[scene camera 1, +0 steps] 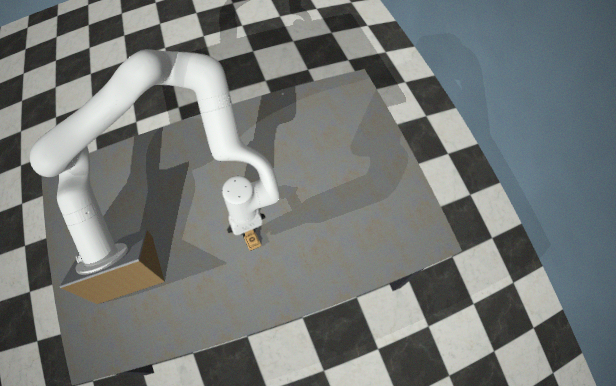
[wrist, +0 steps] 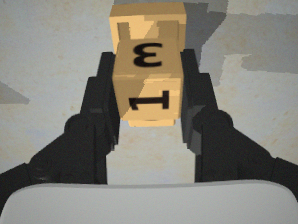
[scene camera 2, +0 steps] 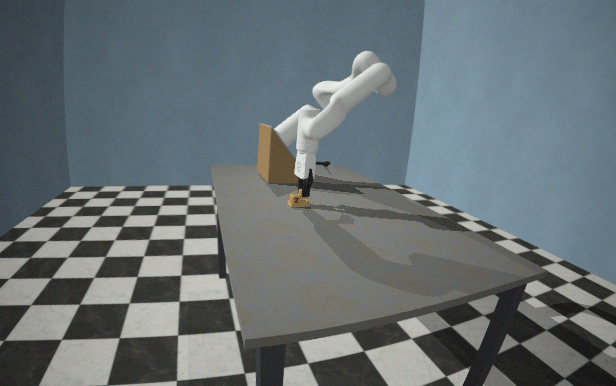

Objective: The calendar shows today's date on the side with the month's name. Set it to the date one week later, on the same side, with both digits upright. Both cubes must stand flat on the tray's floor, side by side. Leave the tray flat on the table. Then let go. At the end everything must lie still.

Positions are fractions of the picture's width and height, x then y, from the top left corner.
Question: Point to a tray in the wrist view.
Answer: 0.41,0.12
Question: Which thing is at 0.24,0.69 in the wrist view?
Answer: The gripper.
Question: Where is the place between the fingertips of the gripper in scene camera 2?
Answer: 0.49,0.51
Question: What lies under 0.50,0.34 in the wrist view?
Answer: A digit cube.
